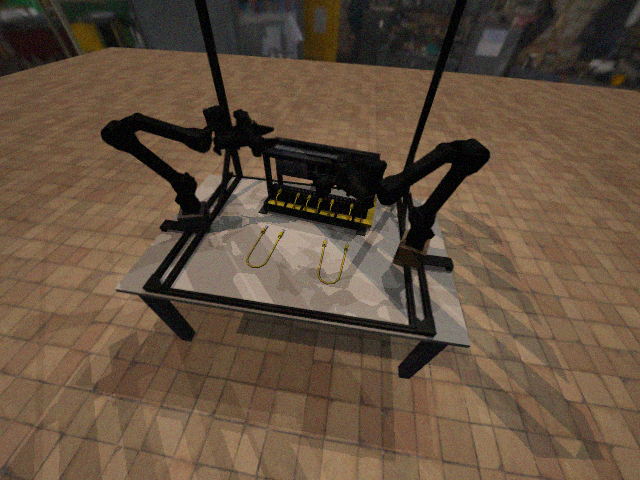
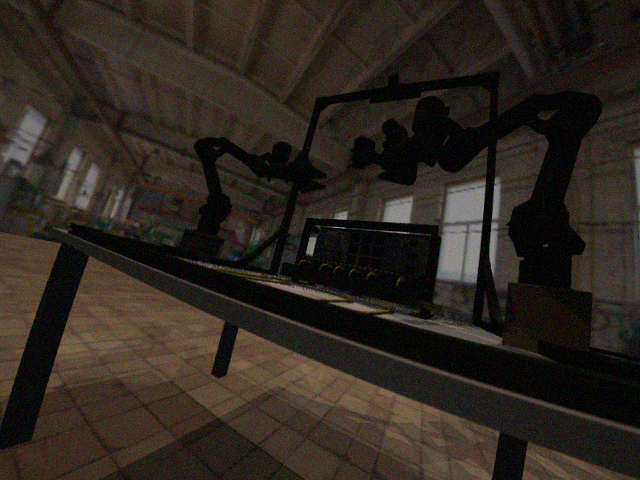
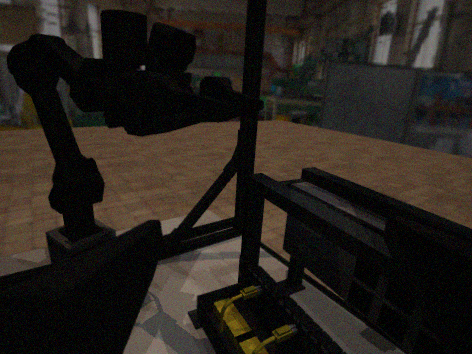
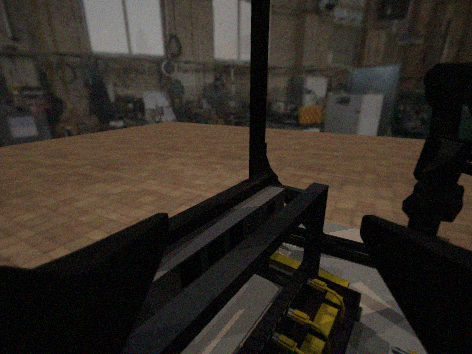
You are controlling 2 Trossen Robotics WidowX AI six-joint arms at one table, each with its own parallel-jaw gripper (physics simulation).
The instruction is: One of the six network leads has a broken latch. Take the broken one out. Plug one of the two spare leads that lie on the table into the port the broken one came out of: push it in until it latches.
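Seen in the pictures: left gripper, fingertip midpoint: [image 1: 320, 165] [image 2: 365, 171] [image 3: 272, 228]; right gripper, fingertip midpoint: [image 1: 276, 134] [image 2: 326, 182] [image 3: 248, 107] [image 4: 264, 223]; left arm's base, link origin: [image 1: 415, 242] [image 2: 544, 290]; right arm's base, link origin: [image 1: 191, 209] [image 2: 206, 234] [image 3: 80, 230].
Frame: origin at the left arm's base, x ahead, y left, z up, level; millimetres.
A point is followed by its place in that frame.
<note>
A black patch rack [image 1: 304, 145] {x 581, y -184, z 157 mm} [image 2: 370, 225] {x 432, y -91, z 145 mm} [image 3: 336, 207] {x 599, y -143, z 139 mm} [image 4: 224, 270] {x 533, y -87, z 160 mm} stands at the back middle of the table [image 1: 380, 290] {x 54, y 196, z -102 mm}. Six yellow leads [image 1: 318, 206] {x 426, y -30, z -20 mm} [image 3: 250, 292] {x 623, y -29, z -11 mm} [image 4: 320, 285] {x 299, y -89, z -10 mm} are plugged in along its yellow base. Which latch is broken I cannot tell. Two spare yellow leads lie bent in U shapes in front: one on the left [image 1: 262, 250], one on the right [image 1: 332, 267]. My left gripper [image 1: 322, 183] [image 2: 362, 153] is open and empty, above the rack's front. My right gripper [image 1: 265, 130] {x 587, y 9, z 277 mm} [image 2: 314, 175] [image 3: 248, 107] {x 587, y 9, z 277 mm} is open and empty, high beside the rack's left end.
A black frame [image 1: 280, 309] {x 327, y 436, z -82 mm} runs round the table top, with two tall black posts [image 1: 215, 81] {x 956, y -112, z 368 mm} [image 1: 434, 86] {x 139, y -385, z 414 mm} behind the rack. A brown block [image 1: 411, 254] {x -2, y 50, z -19 mm} sits at the left arm's base. The floor is brick-patterned.
</note>
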